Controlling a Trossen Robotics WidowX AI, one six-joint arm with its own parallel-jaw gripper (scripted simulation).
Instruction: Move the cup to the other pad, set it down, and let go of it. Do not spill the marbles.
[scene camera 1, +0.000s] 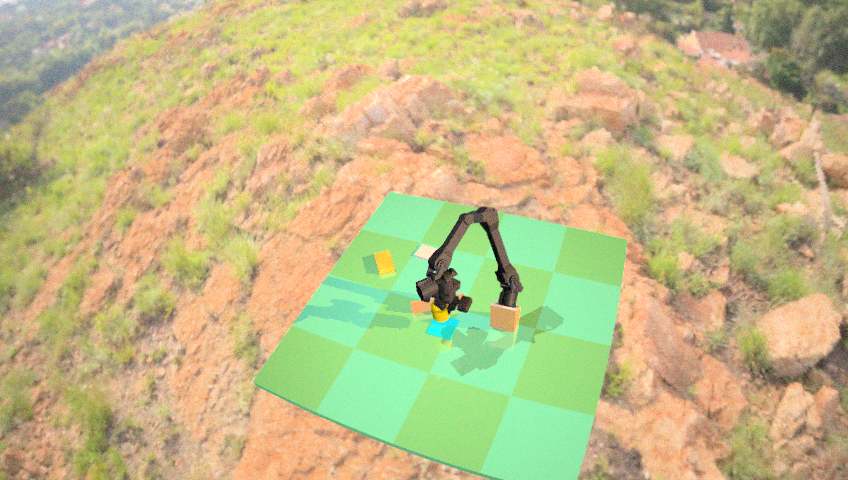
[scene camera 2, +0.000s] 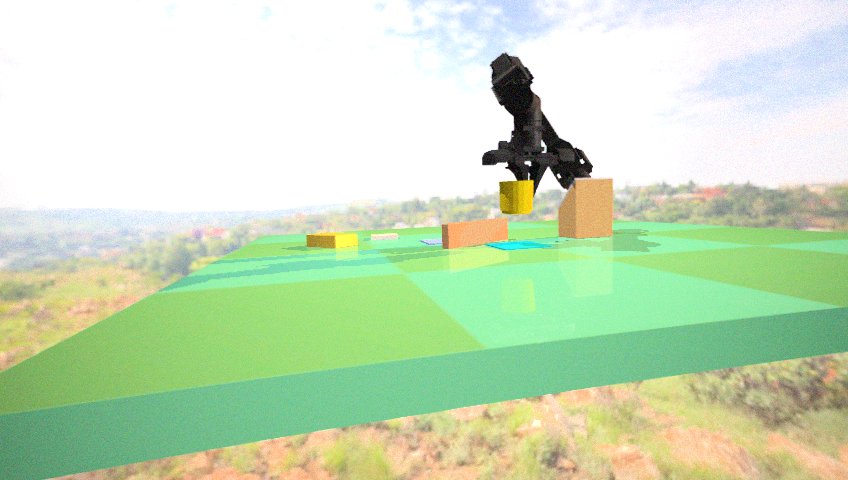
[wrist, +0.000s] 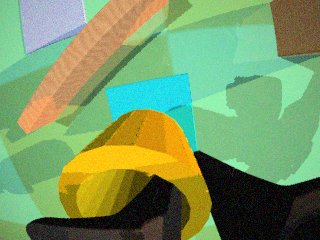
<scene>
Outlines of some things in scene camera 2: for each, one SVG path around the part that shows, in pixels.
My gripper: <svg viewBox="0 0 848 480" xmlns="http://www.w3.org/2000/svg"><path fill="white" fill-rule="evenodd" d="M537 120L514 124L510 142L499 141L497 150L487 151L482 156L482 166L495 166L497 163L507 163L505 169L512 172L516 181L527 181L529 174L529 180L533 181L532 198L548 167L555 164L575 162L575 154L572 149L555 149L545 152L545 147L541 147L542 132L545 131L545 125L542 125L542 121Z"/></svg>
A yellow cup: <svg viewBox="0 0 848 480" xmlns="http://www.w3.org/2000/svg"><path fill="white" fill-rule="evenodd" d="M532 180L499 182L500 210L503 214L530 214L533 197Z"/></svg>
</scene>
